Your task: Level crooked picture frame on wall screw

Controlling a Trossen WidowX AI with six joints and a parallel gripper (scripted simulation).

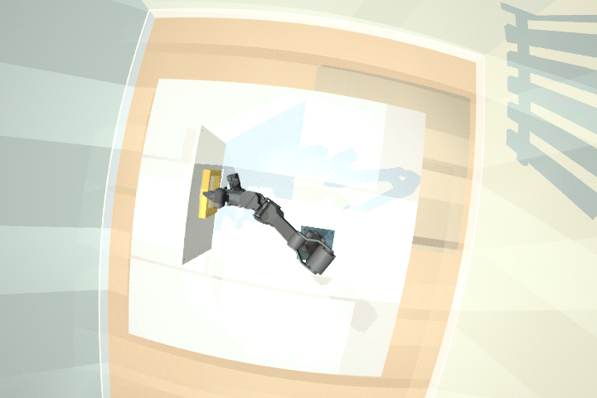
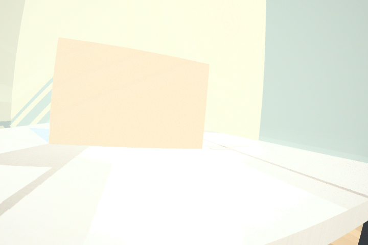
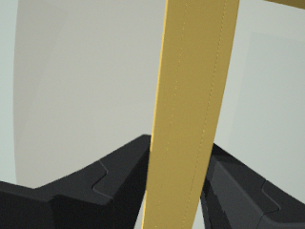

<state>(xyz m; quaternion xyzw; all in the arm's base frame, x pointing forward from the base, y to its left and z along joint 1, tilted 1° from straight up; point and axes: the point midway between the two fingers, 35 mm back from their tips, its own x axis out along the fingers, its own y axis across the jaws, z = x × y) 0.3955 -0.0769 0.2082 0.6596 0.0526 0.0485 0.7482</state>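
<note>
The picture frame lies 5 cm below my gripper tip. Round my gripper tip: grey wall panel: 7 cm below, 2 cm to the left, 2 cm ahead.
</note>
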